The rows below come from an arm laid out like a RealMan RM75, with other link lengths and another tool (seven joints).
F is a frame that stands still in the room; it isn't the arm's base.
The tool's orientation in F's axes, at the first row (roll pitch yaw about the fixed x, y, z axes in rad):
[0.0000, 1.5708, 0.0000]
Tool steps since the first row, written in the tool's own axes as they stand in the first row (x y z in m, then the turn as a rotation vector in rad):
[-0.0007, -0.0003, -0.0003, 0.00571, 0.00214, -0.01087]
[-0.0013, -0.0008, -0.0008, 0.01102, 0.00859, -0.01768]
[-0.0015, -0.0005, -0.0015, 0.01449, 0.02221, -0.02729]
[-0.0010, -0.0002, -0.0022, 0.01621, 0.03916, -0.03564]
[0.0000, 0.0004, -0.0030, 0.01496, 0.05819, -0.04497]
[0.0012, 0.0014, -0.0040, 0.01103, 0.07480, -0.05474]
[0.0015, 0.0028, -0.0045, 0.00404, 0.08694, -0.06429]
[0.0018, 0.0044, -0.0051, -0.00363, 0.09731, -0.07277]
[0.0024, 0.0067, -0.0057, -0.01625, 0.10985, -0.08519]
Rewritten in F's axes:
[-0.0003, -0.0003, 0.0007, -0.01087, 0.00214, -0.00571]
[-0.0008, -0.0008, 0.0013, -0.01768, 0.00859, -0.01102]
[-0.0015, -0.0005, 0.0015, -0.02729, 0.02221, -0.01449]
[-0.0022, -0.0002, 0.0010, -0.03564, 0.03916, -0.01621]
[-0.0030, 0.0004, 0.0000, -0.04497, 0.05819, -0.01496]
[-0.0040, 0.0014, -0.0012, -0.05474, 0.07480, -0.01103]
[-0.0045, 0.0028, -0.0015, -0.06429, 0.08694, -0.00404]
[-0.0051, 0.0044, -0.0018, -0.07277, 0.09731, 0.00363]
[-0.0057, 0.0067, -0.0024, -0.08519, 0.10985, 0.01625]

